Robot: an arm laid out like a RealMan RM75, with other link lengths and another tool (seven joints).
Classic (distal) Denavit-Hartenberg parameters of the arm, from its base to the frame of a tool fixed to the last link. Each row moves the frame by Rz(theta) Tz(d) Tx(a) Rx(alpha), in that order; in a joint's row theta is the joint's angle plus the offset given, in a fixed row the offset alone. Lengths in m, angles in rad.
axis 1: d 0.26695; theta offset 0; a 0; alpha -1.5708
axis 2: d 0; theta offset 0; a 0; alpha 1.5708
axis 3: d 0.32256; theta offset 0; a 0; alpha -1.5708
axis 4: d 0; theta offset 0; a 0; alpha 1.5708
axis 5: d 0.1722; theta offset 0; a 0; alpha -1.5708
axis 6: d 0; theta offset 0; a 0; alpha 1.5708
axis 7: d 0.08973; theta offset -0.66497; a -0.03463; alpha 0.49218
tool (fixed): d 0.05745; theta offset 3.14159; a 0; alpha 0
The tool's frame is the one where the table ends.
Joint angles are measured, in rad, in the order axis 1, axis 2, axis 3, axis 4, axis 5, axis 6, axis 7. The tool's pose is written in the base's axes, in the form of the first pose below.
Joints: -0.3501, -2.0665, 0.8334, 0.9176, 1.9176, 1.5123, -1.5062
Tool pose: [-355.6, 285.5, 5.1], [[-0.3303, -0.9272, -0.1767], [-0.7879, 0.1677, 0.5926], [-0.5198, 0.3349, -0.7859]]
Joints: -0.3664, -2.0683, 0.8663, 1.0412, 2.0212, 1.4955, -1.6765
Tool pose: [-349.9, 292.7, 15.5], [[-0.3225, -0.9031, -0.2835], [-0.8251, 0.1214, 0.5517], [-0.4639, 0.4118, -0.7844]]
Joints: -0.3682, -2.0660, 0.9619, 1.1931, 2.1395, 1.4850, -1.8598
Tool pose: [-342.2, 295.1, 24.7], [[-0.3380, -0.8467, -0.4110], [-0.8589, 0.0989, 0.5025], [-0.3848, 0.5229, -0.7606]]
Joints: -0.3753, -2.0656, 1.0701, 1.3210, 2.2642, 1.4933, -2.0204
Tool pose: [-332.1, 295.5, 29.0], [[-0.3568, -0.7724, -0.5255], [-0.8842, 0.0976, 0.4568], [-0.3016, 0.6277, -0.7177]]
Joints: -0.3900, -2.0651, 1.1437, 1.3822, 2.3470, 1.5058, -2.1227
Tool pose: [-324.2, 296.5, 29.3], [[-0.3600, -0.7194, -0.5940], [-0.8996, 0.0989, 0.4254], [-0.2473, 0.6875, -0.6828]]
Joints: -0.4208, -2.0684, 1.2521, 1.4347, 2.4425, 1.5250, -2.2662
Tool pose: [-310.1, 297.9, 23.5], [[-0.3478, -0.6570, -0.6689], [-0.9201, 0.1023, 0.3780], [-0.1799, 0.7469, -0.6401]]
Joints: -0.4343, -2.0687, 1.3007, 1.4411, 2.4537, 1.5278, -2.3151
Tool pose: [-302.9, 298.1, 17.9], [[-0.3450, -0.6459, -0.6810], [-0.9259, 0.1153, 0.3598], [-0.1539, 0.7547, -0.6378]]
